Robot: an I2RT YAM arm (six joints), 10 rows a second.
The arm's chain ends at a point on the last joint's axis. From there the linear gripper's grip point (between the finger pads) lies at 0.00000 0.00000 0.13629 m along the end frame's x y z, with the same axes.
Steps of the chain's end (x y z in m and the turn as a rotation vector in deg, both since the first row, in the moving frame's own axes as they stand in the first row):
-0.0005, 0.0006, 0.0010, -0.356, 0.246, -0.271
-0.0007, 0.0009, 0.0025, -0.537, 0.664, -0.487
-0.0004, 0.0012, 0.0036, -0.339, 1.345, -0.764
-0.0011, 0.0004, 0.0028, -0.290, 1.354, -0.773
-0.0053, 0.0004, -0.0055, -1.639, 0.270, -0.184
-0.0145, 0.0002, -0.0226, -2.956, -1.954, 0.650
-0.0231, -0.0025, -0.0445, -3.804, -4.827, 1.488
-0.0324, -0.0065, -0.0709, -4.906, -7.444, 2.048
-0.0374, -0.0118, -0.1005, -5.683, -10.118, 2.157
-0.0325, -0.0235, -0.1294, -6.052, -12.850, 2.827
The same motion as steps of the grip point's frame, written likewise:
0.0001, 0.0014, 0.0010, -0.356, 0.246, -0.271
0.0009, 0.0022, 0.0025, -0.537, 0.664, -0.487
0.0028, 0.0020, 0.0036, -0.339, 1.345, -0.764
0.0021, 0.0011, 0.0028, -0.290, 1.354, -0.773
-0.0047, 0.0043, -0.0056, -1.639, 0.270, -0.184
-0.0192, 0.0072, -0.0229, -2.956, -1.954, 0.650
-0.0347, 0.0064, -0.0453, -3.804, -4.827, 1.488
-0.0502, 0.0048, -0.0725, -4.906, -7.444, 2.048
-0.0616, 0.0012, -0.1033, -5.683, -10.118, 2.157
-0.0631, -0.0100, -0.1336, -6.052, -12.850, 2.827

